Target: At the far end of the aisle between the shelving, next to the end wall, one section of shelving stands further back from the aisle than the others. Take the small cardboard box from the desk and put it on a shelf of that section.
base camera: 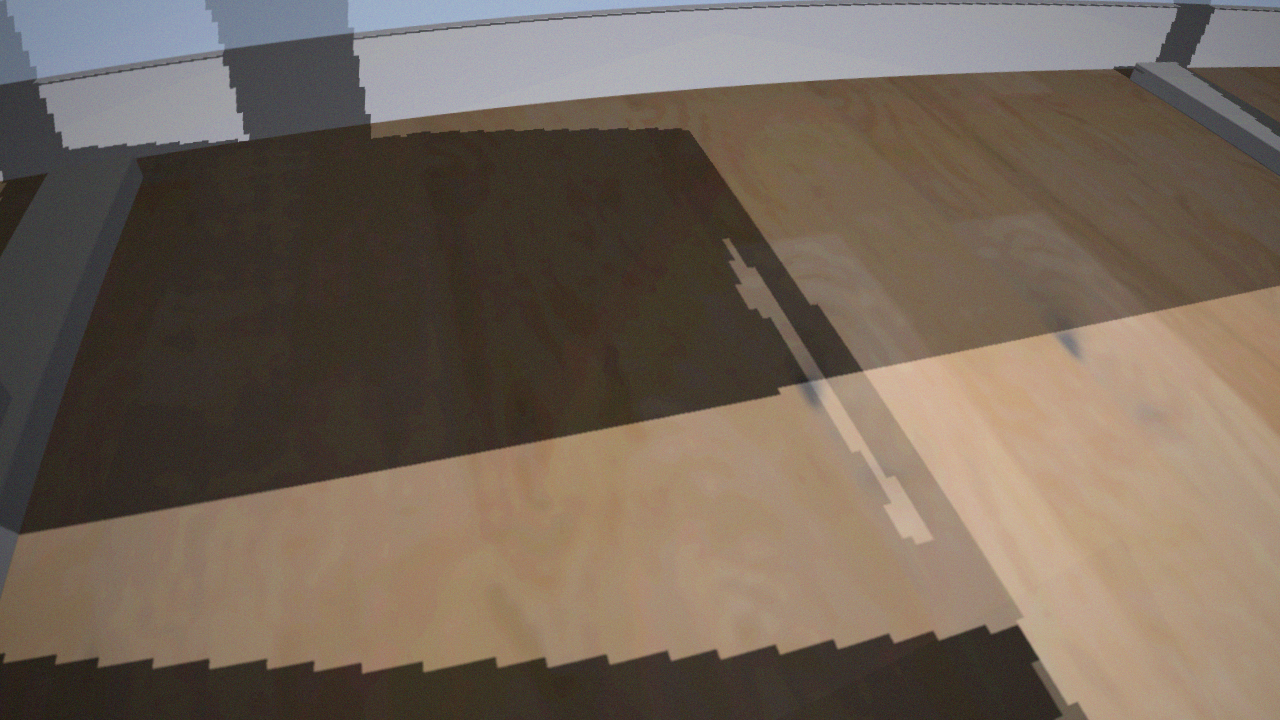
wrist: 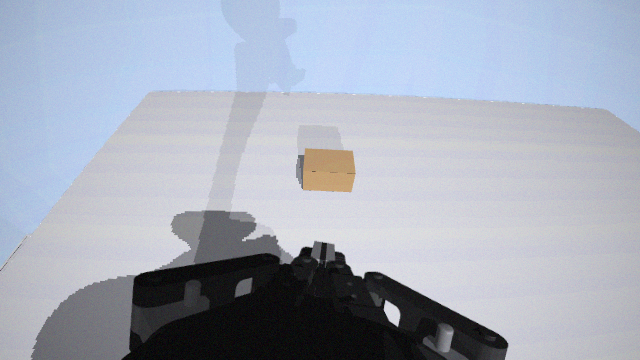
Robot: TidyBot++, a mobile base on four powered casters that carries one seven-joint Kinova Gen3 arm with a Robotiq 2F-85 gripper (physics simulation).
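Frame: origin at the arm's base, x back, y down, z right, level; centimetres.
Seen in the pictures: gripper, between the fingertips: [wrist: 322,256].
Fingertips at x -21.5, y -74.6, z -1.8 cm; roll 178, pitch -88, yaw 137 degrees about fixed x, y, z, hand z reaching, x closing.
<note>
A point is followed by its place in that frame.
The small cardboard box [wrist: 329,170] {z -3.4, x -44.4, y -60.3 cm} sits upright on the pale desk top [wrist: 475,200] {z 25.1, x -47.7, y -55.3 cm}, near the middle of the wrist view. My gripper [wrist: 322,256] {z -1.8, x -21.5, y -74.6 cm} is shut with its fingertips together and holds nothing. It is above the desk, on the near side of the box and apart from it. The box, the desk top and the gripper do not show in the base camera view. The set-back shelving section cannot be made out in either view.
In the base camera view, a wooden floor [base camera: 1163,501] {z 35.0, x -31.6, y 39.7 cm} carries dark shadows. A grey beam [base camera: 76,295] {z -36.5, x -50.8, y 37.4 cm} runs along the left, and another grey beam [base camera: 1208,111] {z 75.4, x -83.8, y 37.8 cm} is at the upper right. A pale wall base [base camera: 716,62] {z 14.9, x -87.5, y 36.8 cm} crosses the back. The arm's shadow falls across the desk.
</note>
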